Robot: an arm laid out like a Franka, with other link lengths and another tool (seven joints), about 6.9 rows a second.
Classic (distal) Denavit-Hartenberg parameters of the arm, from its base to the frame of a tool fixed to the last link. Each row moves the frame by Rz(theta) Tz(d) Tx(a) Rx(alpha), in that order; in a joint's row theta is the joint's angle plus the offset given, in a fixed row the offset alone. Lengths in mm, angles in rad.
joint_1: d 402.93  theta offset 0  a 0  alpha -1.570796
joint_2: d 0  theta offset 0  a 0  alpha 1.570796
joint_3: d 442.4  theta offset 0  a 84.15  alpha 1.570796
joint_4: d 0  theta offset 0  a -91.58  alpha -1.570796
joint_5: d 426.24  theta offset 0  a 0  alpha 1.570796
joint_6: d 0  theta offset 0  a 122.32  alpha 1.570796
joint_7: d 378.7  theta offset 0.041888  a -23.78  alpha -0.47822
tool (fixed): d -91.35  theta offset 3.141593  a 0  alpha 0
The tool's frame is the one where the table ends.
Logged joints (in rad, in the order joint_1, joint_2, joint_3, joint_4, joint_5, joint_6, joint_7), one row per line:
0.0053 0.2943 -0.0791 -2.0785 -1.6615 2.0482 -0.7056
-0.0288 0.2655 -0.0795 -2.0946 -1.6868 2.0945 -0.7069
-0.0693 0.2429 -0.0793 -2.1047 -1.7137 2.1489 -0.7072
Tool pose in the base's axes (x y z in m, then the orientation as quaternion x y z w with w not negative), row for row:
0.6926 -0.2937 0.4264 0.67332 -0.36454 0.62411 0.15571
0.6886 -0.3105 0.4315 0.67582 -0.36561 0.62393 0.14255
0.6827 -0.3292 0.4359 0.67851 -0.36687 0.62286 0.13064
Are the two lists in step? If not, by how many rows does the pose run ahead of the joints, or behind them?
The pose runs 1 row ahead of the joints: the pose in row i belongs to the joints in row i + 1.
